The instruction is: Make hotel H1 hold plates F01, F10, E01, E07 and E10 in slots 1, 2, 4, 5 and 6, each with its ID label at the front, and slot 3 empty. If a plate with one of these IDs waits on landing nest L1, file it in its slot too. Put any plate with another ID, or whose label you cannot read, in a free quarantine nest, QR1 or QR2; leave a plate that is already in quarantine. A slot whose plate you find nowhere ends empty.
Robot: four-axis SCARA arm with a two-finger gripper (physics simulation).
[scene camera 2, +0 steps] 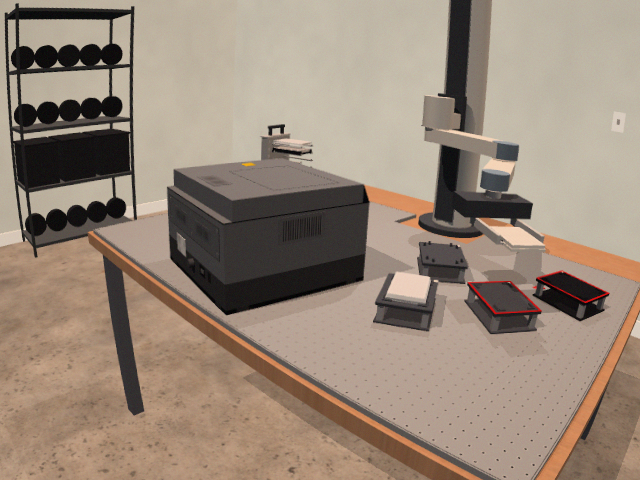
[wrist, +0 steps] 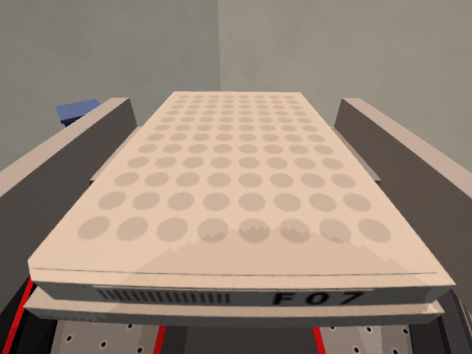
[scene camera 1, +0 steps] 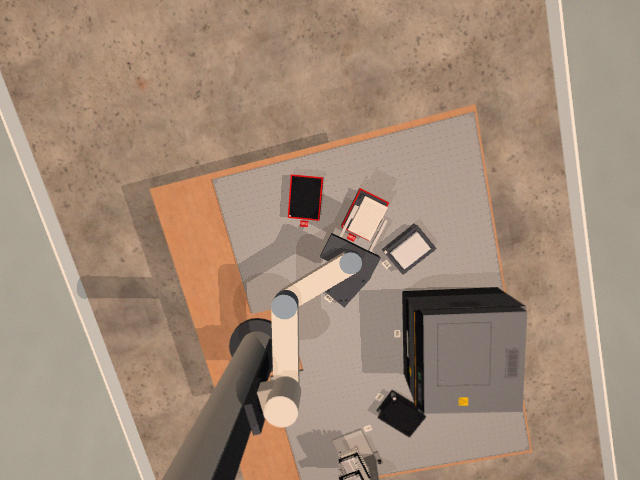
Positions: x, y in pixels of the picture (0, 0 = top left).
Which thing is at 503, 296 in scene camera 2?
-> A red-rimmed quarantine nest.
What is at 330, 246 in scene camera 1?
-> The gripper.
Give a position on a landing nest L1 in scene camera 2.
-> At 431, 295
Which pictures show the gripper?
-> Scene camera 2, the wrist view and scene camera 1: all of them.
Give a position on a red-rimmed quarantine nest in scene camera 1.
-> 305, 195
